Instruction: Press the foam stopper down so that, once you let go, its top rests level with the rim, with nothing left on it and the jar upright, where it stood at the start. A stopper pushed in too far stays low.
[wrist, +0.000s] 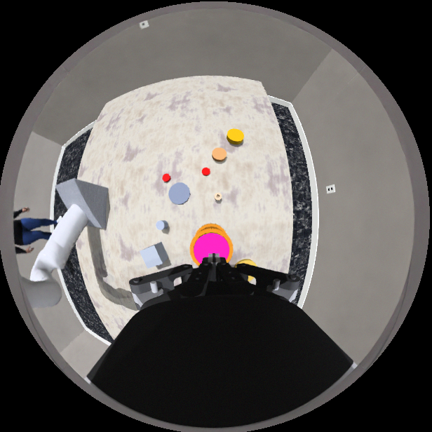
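The orange jar stands upright on the table, seen from above, just ahead of my fingertips. The magenta foam stopper fills its mouth as a round disc inside the orange rim. How its top stands against the rim cannot be told from this steep view. My gripper is shut with nothing between the fingers. Its fingertips overlap the near part of the stopper in the view; whether they touch it cannot be told. Nothing is seen lying on the visible part of the stopper.
A yellow disc lies right of the jar, partly hidden by my gripper. A grey-blue box, a small blue cylinder and a blue disc are to the left. A small tan ring, two red discs, an orange disc and a yellow one lie farther off.
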